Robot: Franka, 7 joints.
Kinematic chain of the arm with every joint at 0, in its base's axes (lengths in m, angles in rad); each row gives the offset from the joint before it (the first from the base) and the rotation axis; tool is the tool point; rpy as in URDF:
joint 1: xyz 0 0 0.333 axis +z
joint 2: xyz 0 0 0 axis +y
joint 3: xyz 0 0 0.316 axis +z
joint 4: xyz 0.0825 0 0 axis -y
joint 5: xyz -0.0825 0 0.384 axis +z
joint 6: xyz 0 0 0 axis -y
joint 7: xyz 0.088 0 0 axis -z
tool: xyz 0 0 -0.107 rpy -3.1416 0 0
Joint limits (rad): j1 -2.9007..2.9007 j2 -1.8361..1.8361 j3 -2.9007..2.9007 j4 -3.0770..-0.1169 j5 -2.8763..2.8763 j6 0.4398..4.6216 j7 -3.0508..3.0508
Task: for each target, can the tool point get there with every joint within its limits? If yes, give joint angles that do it. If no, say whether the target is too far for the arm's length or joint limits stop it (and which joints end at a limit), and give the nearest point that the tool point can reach.
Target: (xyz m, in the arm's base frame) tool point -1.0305 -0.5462 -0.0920
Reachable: no: too far | nearest point -0.7122 -0.3775 0.0393 | short by 0.383 m
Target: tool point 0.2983 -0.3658 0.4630
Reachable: yes | joints 0.5056 -1.0560 -1.3516 -2.3957 1.4518 2.0838 -0.5152
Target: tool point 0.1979 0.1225 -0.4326
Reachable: no: joint limits stop it (at a limit: joint 2) | nearest point 0.2032 0.1258 -0.3589 | short by 0.074 m
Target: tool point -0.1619 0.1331 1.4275
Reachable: no: too far | nearest point -0.1246 0.1025 1.1756 | short by 0.256 m
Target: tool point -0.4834 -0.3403 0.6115
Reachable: yes | joints -0.7149 -0.1210 -1.8866 -1.7134 -1.9921 3.1007 0.9650
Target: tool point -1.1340 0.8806 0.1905
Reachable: no: too far | nearest point -0.6743 0.5236 0.2483 | short by 0.585 m
